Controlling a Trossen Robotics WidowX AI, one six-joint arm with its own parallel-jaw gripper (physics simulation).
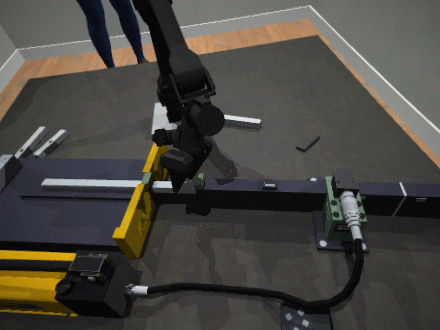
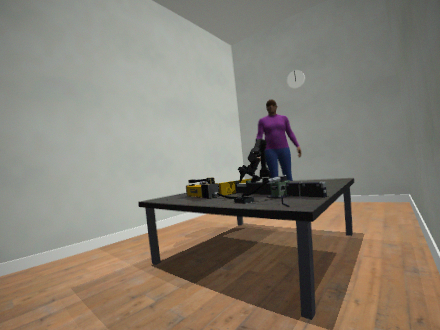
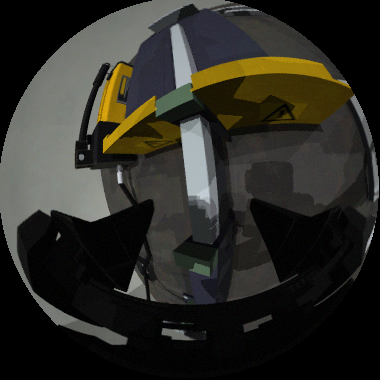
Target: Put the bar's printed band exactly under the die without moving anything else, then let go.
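Where they show: gripper, fingertip midpoint: point(image 1: 183, 185) point(image 2: 244, 184) point(image 3: 203, 204); arm's base at its link origin: point(image 1: 177, 116).
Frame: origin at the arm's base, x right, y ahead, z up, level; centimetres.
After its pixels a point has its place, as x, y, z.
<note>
The long pale bar point(image 1: 90, 184) {25.8, 27.5, 6.1} point(image 3: 197, 155) {7.6, 34.2, 6.1} lies through a green guide point(image 1: 146, 178) {11.7, 33.1, 8.4} point(image 3: 176, 102) {11.0, 32.7, 8.4} in the yellow plate and reaches a second green guide point(image 1: 200, 181) {-0.2, 38.7, 8.4} point(image 3: 197, 257) {0.5, 36.9, 8.3}. No printed band can be made out on it. The green station point(image 1: 331, 215) {-22.9, 55.9, 7.2} point(image 2: 279, 188) {-28.1, 59.1, 4.4} with a dark head stands farther right along the dark rail; the die cannot be told apart there. My gripper point(image 1: 181, 183) {4.0, 36.0, 5.6} point(image 3: 203, 204) {4.0, 36.0, 5.6} is open, fingers pointing down, one on each side of the bar between the two guides. Nothing is held. Whether the fingers touch the bar cannot be told.
The yellow plate point(image 1: 136, 220) {15.6, 42.3, 6.1} point(image 3: 270, 92) {8.8, 26.4, 6.1} stands across the bar beside my gripper. A yellow-black unit point(image 1: 37, 290) {33.4, 51.8, 7.5} is joined by a black cable point(image 1: 215, 288) {3.1, 59.5, 0.3} to the station. Loose short bars point(image 1: 51, 143) {40.6, -0.7, 1.1} point(image 1: 243, 121) {-19.5, 13.2, 1.0} and a hex key point(image 1: 309, 144) {-33.6, 29.4, -0.3} lie behind the rail point(image 1: 240, 186) {-8.6, 42.1, 6.7}.
</note>
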